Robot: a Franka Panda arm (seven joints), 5 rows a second.
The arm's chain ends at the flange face. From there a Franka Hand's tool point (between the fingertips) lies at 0.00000 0.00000 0.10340 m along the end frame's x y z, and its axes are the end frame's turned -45 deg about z.
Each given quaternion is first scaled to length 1.
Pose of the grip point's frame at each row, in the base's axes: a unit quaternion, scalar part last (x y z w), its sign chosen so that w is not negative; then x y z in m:
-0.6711 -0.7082 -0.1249 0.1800 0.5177 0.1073 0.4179
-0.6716 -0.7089 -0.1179 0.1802 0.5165 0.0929 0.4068
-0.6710 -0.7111 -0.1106 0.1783 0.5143 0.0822 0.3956
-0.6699 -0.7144 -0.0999 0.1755 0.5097 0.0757 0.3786
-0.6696 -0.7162 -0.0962 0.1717 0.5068 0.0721 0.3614
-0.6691 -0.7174 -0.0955 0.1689 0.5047 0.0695 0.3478
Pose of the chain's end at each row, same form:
-0.8911 -0.3975 -0.0465 0.2141 0.5267 0.0640 0.5114
-0.8918 -0.3979 -0.0400 0.2116 0.5265 0.0506 0.5006
-0.8921 -0.4002 -0.0339 0.2071 0.5252 0.0412 0.4899
-0.8923 -0.4037 -0.0251 0.2004 0.5218 0.0366 0.4736
-0.8927 -0.4054 -0.0232 0.1954 0.5189 0.0341 0.4568
-0.8927 -0.4067 -0.0236 0.1926 0.5165 0.0320 0.4434

